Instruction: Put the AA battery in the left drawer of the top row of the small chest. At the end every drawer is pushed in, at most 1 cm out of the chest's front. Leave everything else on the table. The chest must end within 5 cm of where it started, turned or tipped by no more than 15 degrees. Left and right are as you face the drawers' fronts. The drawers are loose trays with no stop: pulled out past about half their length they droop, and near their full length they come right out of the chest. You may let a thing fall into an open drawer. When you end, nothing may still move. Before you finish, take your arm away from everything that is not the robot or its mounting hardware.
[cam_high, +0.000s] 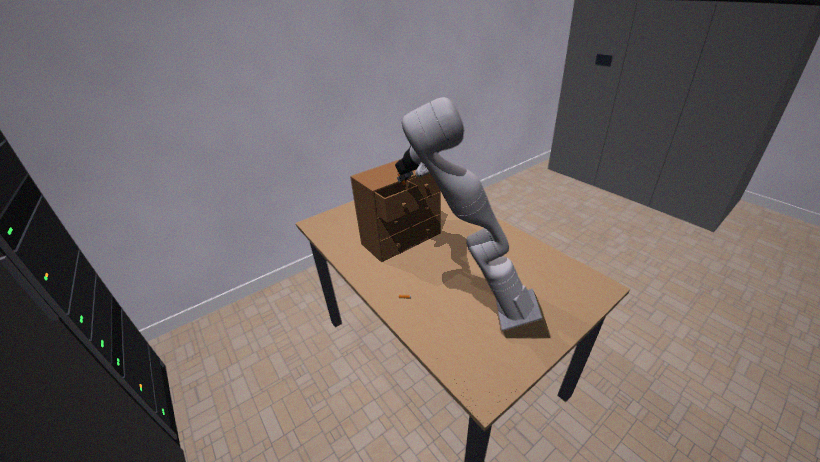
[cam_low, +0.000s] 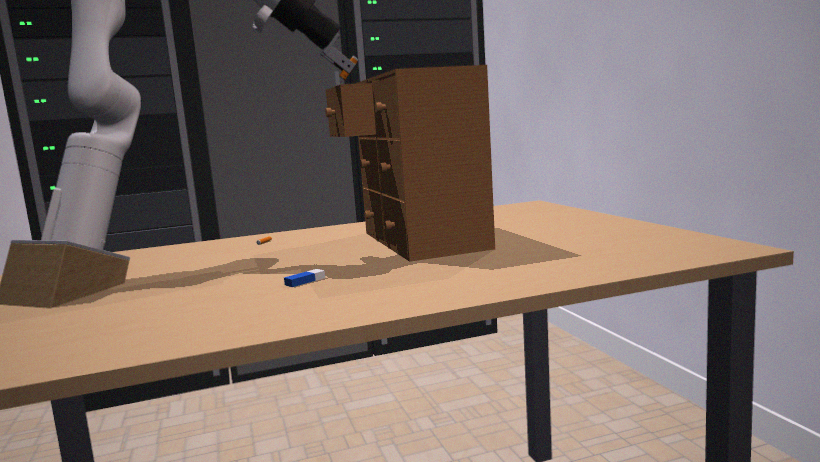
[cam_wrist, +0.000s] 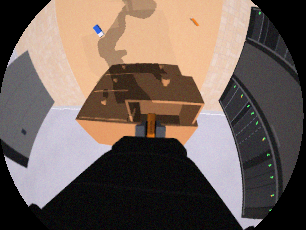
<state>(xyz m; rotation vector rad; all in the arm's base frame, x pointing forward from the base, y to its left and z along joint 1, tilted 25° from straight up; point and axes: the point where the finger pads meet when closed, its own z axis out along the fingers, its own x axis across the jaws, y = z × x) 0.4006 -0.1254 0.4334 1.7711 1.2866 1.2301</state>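
Now: hand 1 cm short of the orange AA battery and 1 cm above it. Round my hand: white eraser (17 cm behind, 23 cm to the right, 36 cm below).
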